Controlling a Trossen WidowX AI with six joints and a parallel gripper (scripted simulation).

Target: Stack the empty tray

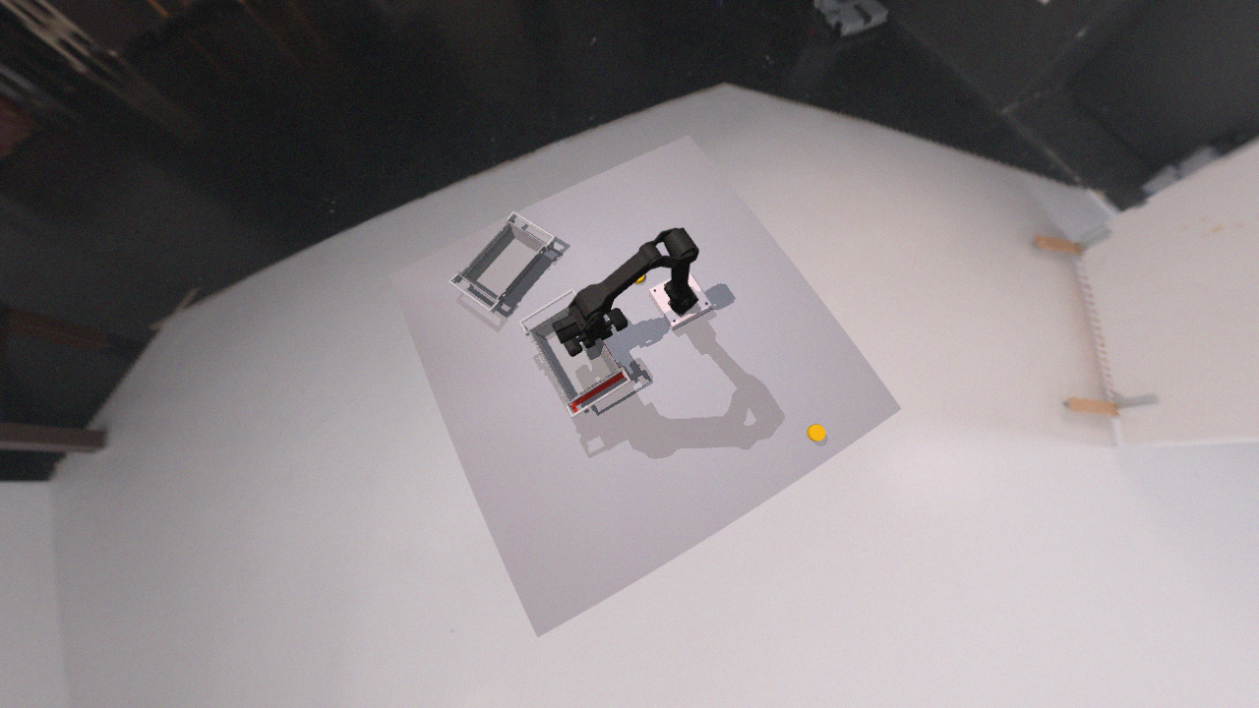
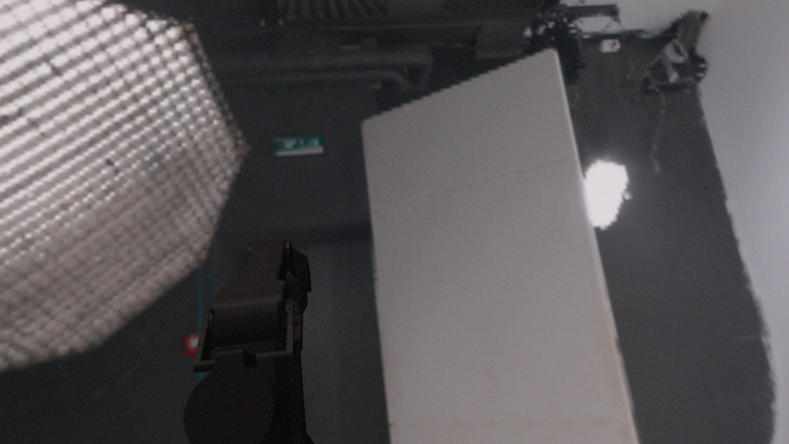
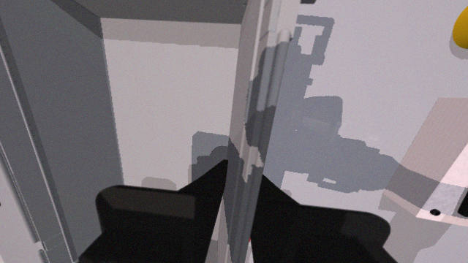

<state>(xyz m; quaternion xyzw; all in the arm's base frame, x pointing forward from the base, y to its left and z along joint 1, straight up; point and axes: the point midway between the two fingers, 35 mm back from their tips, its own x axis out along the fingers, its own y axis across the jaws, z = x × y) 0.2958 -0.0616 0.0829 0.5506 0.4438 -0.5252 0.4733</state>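
The grey tray is 70 mm ahead of my gripper tip, 30 mm above it and 10 mm to the right of it.
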